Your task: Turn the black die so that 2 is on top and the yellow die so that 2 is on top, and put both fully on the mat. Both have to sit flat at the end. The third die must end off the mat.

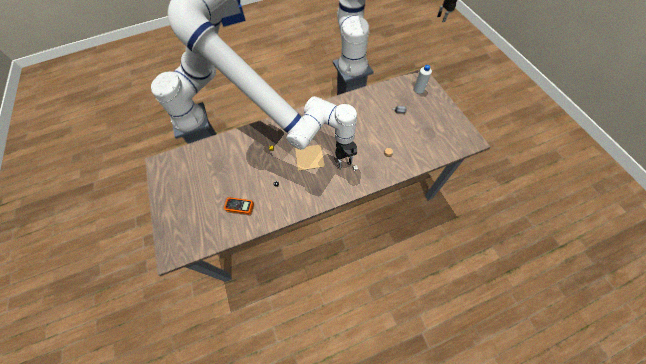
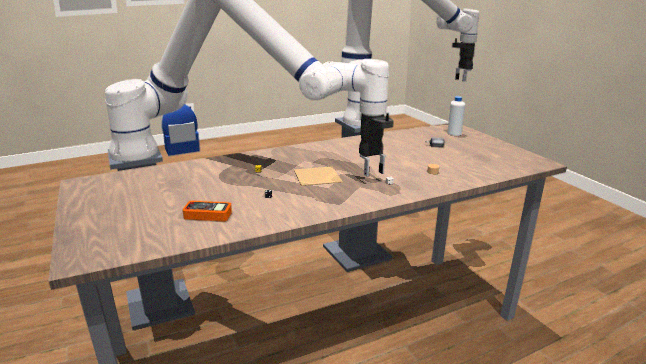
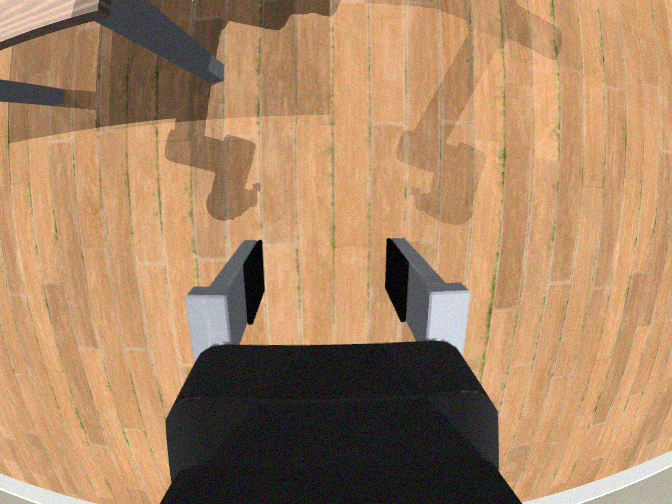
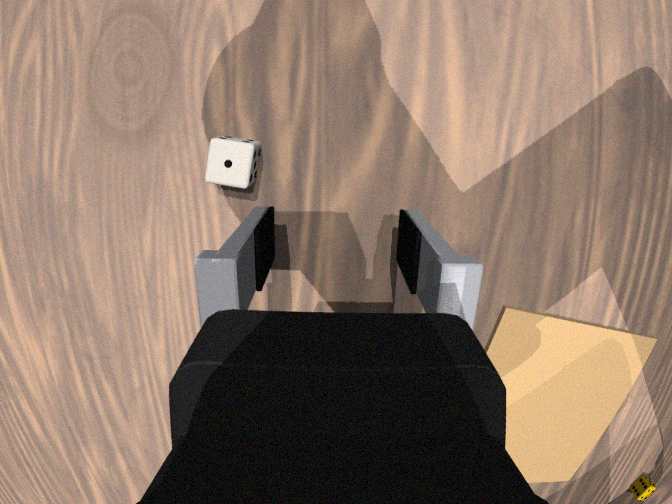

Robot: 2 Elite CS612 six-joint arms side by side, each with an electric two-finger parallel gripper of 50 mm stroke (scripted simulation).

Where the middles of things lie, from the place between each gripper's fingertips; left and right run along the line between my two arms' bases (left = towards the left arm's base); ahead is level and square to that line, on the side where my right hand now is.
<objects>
I see my right gripper (image 2: 373, 174) 5 cm to the right of the white die (image 4: 233, 162), 4 cm above it and 3 cm short of it. Also, from my right hand: tan mat (image 4: 566, 379) (14 cm to the right, 13 cm behind, 5 cm below).
Right now the white die is 69 cm ahead of my left hand, 92 cm to the right of it and 17 cm below it. From my left hand the other things lie so: tan mat 53 cm ahead, 111 cm to the right, 17 cm below.
</objects>
